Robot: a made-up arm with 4 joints. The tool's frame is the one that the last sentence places.
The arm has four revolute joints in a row. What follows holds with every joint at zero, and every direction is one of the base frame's. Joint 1 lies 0.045 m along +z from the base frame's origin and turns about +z. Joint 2 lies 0.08 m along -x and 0.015 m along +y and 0.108 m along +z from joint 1 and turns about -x. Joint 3 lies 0.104 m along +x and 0.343 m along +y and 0.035 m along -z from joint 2 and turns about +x. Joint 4 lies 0.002 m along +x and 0.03 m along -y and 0.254 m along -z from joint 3 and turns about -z. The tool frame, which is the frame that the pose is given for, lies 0.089 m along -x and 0.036 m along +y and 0.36 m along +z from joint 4; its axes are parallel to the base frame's.
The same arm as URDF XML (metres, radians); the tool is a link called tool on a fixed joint. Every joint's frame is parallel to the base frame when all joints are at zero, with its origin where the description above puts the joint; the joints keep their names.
<robot name="arm">
  <joint name="tool_joint" type="fixed">
    <parent link="link4"/>
    <child link="tool"/>
    <origin xyz="-0.089 0.036 0.36" rpy="0 0 0"/>
  </joint>
  <joint name="joint 4" type="continuous">
    <parent link="link3"/>
    <child link="link4"/>
    <origin xyz="0.002 -0.03 -0.254" rpy="0 0 0"/>
    <axis xyz="0 0 -1"/>
  </joint>
  <joint name="joint 3" type="continuous">
    <parent link="link2"/>
    <child link="link3"/>
    <origin xyz="0.104 0.343 -0.035" rpy="0 0 0"/>
    <axis xyz="1 0 0"/>
  </joint>
  <joint name="joint 2" type="continuous">
    <parent link="link1"/>
    <child link="link2"/>
    <origin xyz="-0.08 0.015 0.108" rpy="0 0 0"/>
    <axis xyz="-1 0 0"/>
  </joint>
  <joint name="joint 1" type="continuous">
    <parent link="base_link"/>
    <child link="link1"/>
    <origin xyz="0 0 0.045" rpy="0 0 0"/>
    <axis xyz="0 0 1"/>
  </joint>
  <link name="base_link"/>
  <link name="link1"/>
  <link name="link2"/>
  <link name="link3"/>
  <link name="link4"/>
  <link name="tool"/>
</robot>

